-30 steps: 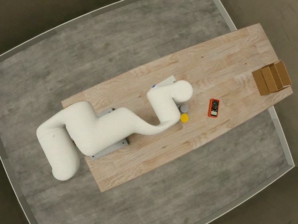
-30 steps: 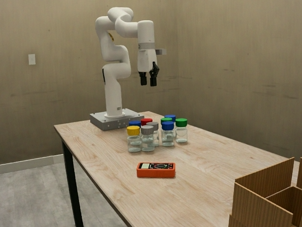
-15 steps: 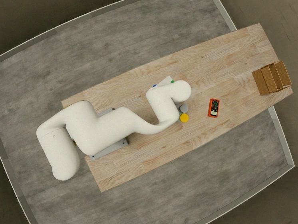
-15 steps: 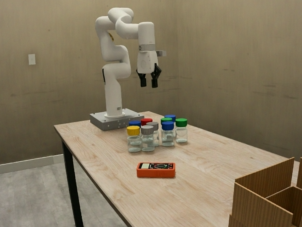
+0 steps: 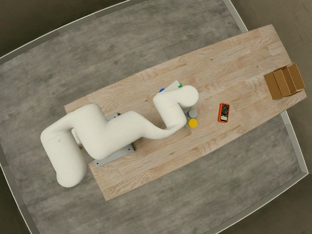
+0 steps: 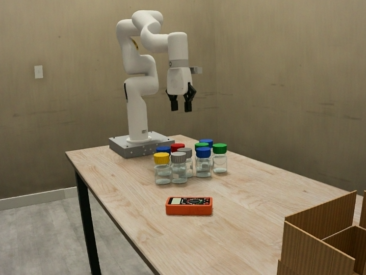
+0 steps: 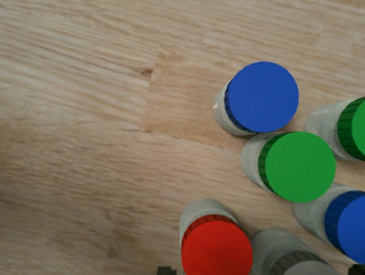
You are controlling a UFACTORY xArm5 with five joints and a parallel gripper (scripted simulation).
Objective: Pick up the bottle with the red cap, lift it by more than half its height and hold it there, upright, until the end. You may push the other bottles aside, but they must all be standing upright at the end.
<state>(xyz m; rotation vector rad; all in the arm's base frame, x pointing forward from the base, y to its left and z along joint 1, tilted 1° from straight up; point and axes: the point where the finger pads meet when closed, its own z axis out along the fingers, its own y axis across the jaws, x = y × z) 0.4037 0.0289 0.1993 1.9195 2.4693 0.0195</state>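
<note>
Right now my hand is 200 mm above the red-capped bottle and 20 mm to the left of it. Also, from my hand: orange multimeter 350 mm ahead, 230 mm below, 180 mm to the right; yellow-capped bottle 200 mm below, 140 mm to the right, 90 mm ahead.
</note>
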